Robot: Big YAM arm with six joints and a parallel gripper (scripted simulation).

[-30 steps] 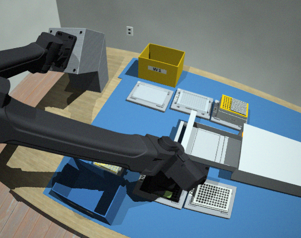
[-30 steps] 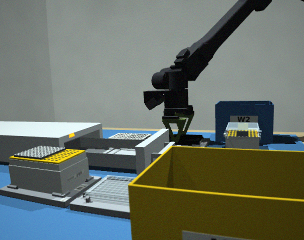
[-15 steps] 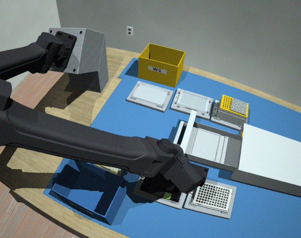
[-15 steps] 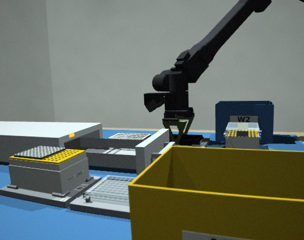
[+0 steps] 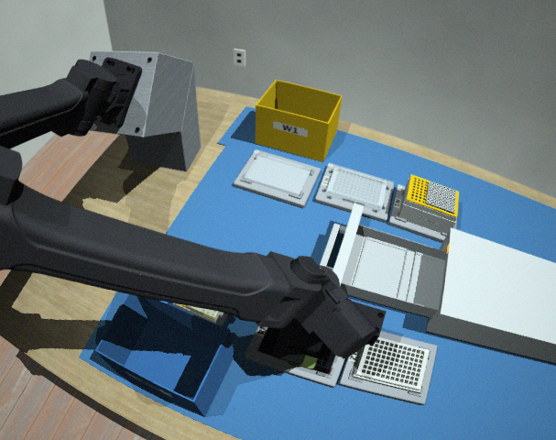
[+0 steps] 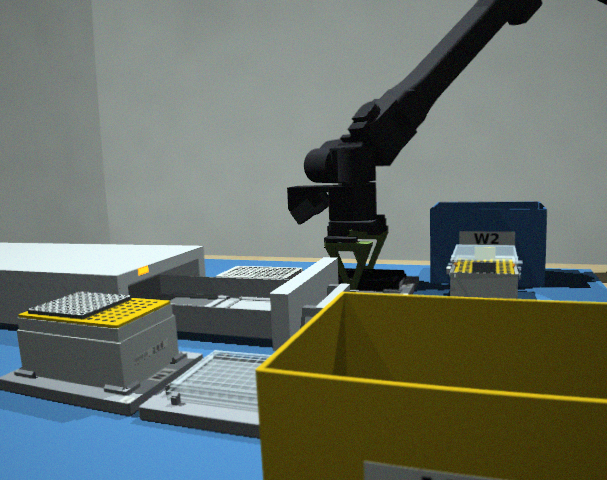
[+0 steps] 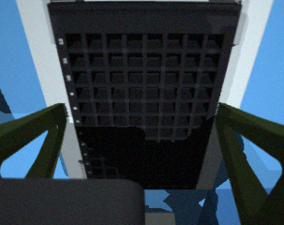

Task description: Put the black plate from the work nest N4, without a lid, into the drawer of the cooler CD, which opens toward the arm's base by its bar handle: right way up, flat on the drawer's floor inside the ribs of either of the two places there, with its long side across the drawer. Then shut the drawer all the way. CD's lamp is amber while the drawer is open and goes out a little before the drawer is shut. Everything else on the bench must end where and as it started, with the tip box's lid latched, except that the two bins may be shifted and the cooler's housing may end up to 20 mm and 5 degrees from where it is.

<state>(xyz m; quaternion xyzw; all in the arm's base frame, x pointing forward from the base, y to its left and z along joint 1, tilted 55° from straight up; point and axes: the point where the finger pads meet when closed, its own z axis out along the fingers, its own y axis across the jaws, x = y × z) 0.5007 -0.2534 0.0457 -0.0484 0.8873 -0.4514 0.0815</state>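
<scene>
My hand is right at the black plate. From my hand the other things lie so: white plate: 170 mm ahead, 10 mm to the left; work nest N4: 20 mm below; blue bin W2: 190 mm behind, 130 mm to the right, 20 mm above.
</scene>
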